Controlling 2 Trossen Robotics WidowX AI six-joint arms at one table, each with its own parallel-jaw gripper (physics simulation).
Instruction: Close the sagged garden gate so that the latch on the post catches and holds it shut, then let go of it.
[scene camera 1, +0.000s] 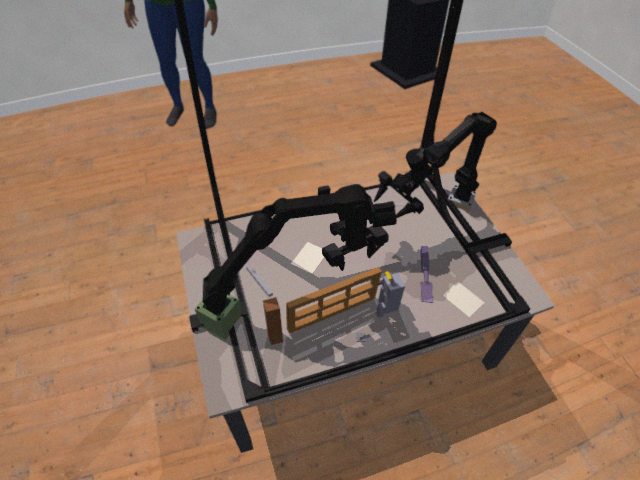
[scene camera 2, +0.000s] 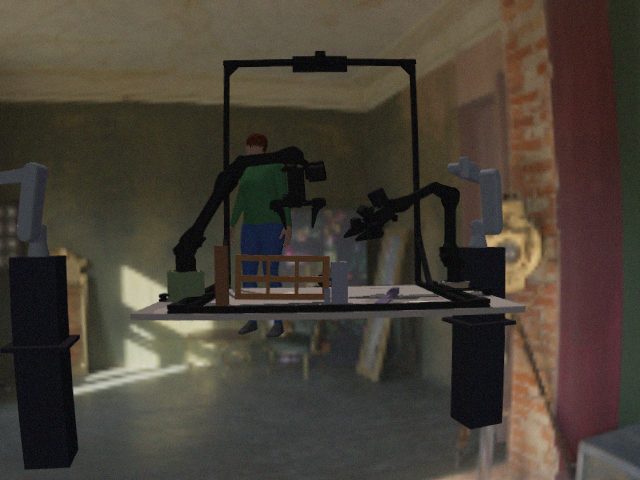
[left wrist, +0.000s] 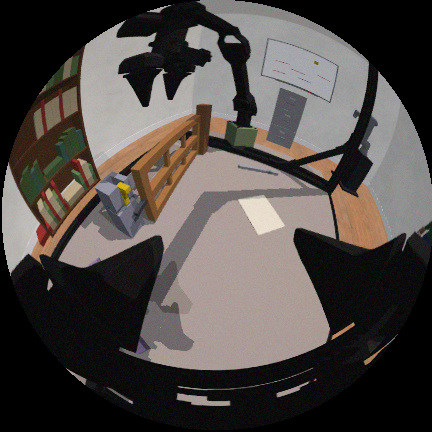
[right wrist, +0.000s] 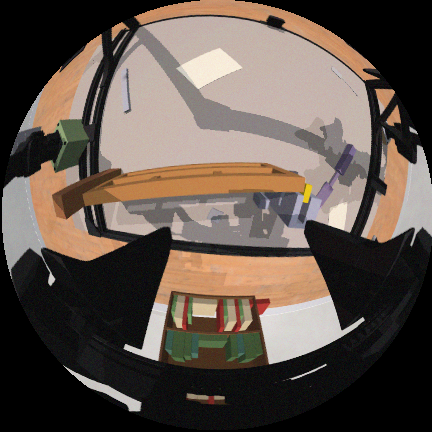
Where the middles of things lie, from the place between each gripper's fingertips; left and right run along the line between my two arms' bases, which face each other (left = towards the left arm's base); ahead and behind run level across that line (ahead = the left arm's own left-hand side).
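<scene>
Counted from my right hand, the wooden slatted gate (scene camera 1: 374, 274) is 16 cm below, 1 cm behind and 4 cm to the right. The grey latch post (scene camera 1: 390, 296) is 18 cm below my right hand, 6 cm ahead of it and 11 cm to the left of it. The brown hinge post (scene camera 2: 220, 252) is 15 cm below my right hand, 4 cm behind it and 26 cm to the right of it.
My left hand is 15 cm above the grey latch post, 21 cm short of it and 13 cm to the left of it. The wooden slatted gate is 13 cm below my left hand, 15 cm ahead of it and 28 cm to the right of it; the brown hinge post is 12 cm below my left hand, 12 cm ahead of it and 50 cm to the right of it.
</scene>
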